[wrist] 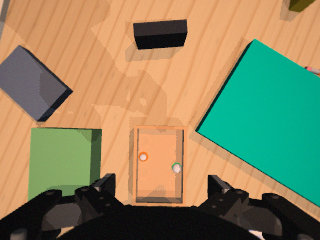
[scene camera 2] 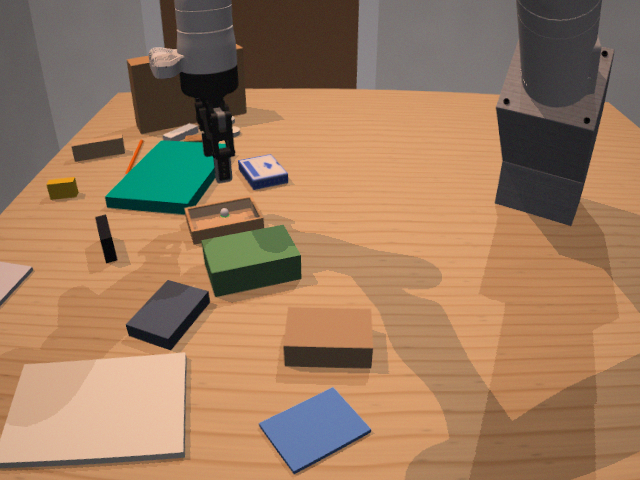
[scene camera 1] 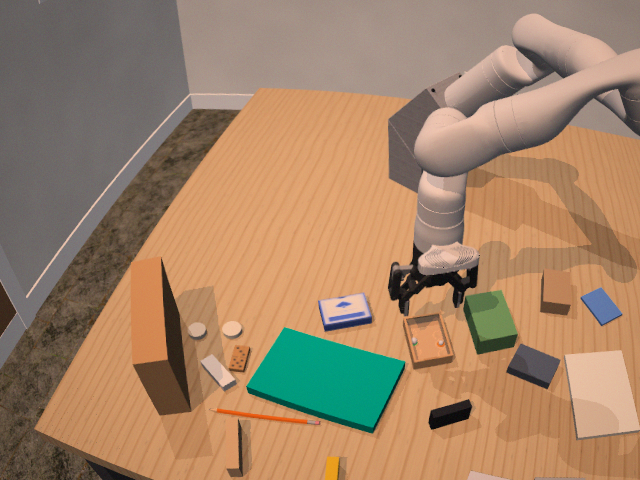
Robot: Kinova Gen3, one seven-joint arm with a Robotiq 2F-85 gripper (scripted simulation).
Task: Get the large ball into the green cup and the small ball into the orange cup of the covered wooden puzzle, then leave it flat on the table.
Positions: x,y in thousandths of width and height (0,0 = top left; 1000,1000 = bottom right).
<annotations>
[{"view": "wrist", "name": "my gripper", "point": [505,773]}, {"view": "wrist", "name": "wooden puzzle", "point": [502,635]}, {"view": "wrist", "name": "green block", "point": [202,665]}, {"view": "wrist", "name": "black block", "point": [505,144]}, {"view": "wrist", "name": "teal slab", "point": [808,481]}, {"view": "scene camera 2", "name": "my gripper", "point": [340,349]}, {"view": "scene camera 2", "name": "wooden puzzle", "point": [373,449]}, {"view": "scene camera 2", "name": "green block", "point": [374,547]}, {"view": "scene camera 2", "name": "dark grey block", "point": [255,668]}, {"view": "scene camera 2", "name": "cream sheet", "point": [201,853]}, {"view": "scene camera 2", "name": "tall brown box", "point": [252,218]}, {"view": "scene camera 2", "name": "teal slab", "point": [273,366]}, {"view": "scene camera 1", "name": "my gripper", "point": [673,643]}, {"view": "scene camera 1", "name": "wooden puzzle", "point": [666,701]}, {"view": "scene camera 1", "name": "green block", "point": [763,661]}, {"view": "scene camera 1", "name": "dark grey block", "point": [827,759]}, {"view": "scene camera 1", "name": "tall brown box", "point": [246,730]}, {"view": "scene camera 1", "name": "black block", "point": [720,857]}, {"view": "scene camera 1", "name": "teal slab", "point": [551,807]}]
</annotations>
